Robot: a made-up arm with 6 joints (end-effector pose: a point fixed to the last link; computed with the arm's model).
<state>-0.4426 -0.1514 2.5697 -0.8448 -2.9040 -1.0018</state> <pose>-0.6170 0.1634 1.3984 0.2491 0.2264 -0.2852</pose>
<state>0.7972 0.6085 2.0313 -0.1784 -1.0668 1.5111</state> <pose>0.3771 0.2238 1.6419 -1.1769 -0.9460 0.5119</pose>
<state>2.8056 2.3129 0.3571 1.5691 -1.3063 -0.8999</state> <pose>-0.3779 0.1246 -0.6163 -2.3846 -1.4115 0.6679</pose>
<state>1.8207 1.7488 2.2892 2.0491 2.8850 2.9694</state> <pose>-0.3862 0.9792 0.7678 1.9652 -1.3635 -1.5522</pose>
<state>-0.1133 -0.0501 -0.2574 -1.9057 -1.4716 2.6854</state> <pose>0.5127 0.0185 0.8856 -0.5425 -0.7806 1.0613</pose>
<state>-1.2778 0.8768 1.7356 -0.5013 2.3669 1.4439</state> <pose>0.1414 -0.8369 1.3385 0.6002 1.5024 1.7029</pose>
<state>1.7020 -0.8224 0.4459 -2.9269 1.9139 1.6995</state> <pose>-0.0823 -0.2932 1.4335 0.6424 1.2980 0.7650</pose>
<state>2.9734 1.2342 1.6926 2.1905 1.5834 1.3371</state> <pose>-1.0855 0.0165 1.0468 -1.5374 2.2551 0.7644</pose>
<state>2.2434 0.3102 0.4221 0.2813 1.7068 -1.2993</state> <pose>-0.3723 0.6619 1.2848 -1.7095 -0.0471 -1.9743</pose>
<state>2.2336 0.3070 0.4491 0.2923 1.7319 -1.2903</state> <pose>-0.3603 0.6566 1.3057 -1.7085 0.0230 -1.9438</pose>
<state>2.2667 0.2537 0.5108 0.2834 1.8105 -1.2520</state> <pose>-0.3374 0.5922 1.3806 -1.7381 0.1904 -1.7573</pose>
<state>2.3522 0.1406 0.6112 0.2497 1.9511 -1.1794</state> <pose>-0.2764 0.4542 1.4988 -1.7998 0.4280 -1.3617</pose>
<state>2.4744 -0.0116 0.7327 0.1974 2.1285 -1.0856</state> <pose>-0.1489 0.2806 1.6047 -1.8732 0.6391 -0.8028</pose>
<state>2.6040 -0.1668 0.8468 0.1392 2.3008 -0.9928</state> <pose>0.0249 0.1398 1.6549 -1.9294 0.7566 -0.2124</pose>
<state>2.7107 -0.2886 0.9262 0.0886 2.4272 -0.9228</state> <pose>0.1782 0.0676 1.6565 -1.9584 0.7839 0.2520</pose>
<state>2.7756 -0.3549 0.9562 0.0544 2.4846 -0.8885</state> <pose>0.2578 0.0485 1.6448 -1.9783 0.7620 0.4890</pose>
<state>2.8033 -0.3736 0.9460 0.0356 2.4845 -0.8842</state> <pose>0.2686 0.0522 1.6396 -2.0038 0.7239 0.5274</pose>
